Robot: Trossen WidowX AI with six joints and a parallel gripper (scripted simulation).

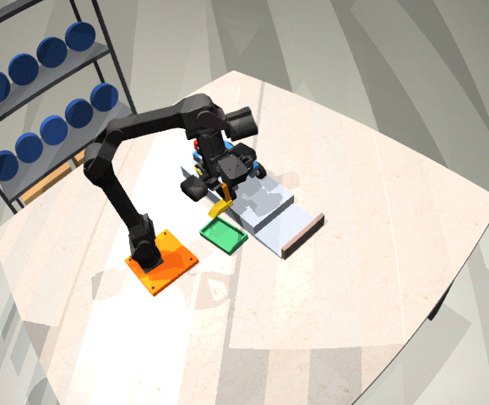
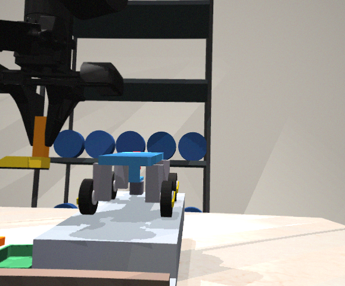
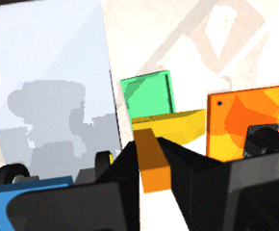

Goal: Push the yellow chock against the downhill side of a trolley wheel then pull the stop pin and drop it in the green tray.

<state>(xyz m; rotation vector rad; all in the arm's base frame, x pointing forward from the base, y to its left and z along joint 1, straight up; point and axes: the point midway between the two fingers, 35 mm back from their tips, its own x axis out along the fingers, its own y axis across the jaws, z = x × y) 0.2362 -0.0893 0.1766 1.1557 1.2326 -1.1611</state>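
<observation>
Now: gripper tip 6 cm short of the red-headed stop pin, 24 cm to the right of it and 3 cm above it. From my gripper tip the other things lie so: green tray (3 cm behind, 2 cm to the left, 16 cm below); then yellow chock (2 cm behind, 1 cm below); then trolley (9 cm ahead, 13 cm to the left, 4 cm below).
</observation>
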